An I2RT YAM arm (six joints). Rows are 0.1 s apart.
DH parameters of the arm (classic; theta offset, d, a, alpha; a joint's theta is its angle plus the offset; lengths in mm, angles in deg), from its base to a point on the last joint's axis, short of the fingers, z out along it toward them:
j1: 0 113.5 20 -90
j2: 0 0 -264 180
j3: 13.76 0 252.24 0
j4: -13.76 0 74 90
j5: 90 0 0 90
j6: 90 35.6 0 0
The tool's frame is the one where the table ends.
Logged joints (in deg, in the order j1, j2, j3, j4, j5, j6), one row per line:
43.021, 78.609, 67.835, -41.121, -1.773, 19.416
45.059, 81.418, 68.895, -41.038, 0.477, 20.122
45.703, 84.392, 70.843, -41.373, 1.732, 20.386
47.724, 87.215, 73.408, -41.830, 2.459, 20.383
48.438, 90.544, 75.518, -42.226, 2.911, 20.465
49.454, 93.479, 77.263, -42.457, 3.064, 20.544
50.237, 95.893, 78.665, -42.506, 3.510, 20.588
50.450, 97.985, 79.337, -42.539, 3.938, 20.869
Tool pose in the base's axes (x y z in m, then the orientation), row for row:
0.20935, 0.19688, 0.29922, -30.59, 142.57, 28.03
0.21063, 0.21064, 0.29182, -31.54, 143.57, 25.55
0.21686, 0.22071, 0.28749, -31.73, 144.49, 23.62
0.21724, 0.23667, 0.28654, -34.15, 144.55, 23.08
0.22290, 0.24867, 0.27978, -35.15, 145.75, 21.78
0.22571, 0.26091, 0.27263, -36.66, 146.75, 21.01
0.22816, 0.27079, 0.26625, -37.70, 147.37, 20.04
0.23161, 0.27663, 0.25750, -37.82, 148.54, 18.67
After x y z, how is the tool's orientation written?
As a rotation vector, in degrees.
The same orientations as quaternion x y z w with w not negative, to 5 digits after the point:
-0.19827, 0.92408, 0.18168, 0.27157
-0.20381, 0.92773, 0.16510, 0.26558
-0.20450, 0.93122, 0.15223, 0.26045
-0.21961, 0.92957, 0.14842, 0.25619
-0.22487, 0.93244, 0.13934, 0.24613
-0.23329, 0.93384, 0.13370, 0.23589
-0.23914, 0.93480, 0.12712, 0.22979
-0.23885, 0.93809, 0.11791, 0.22145

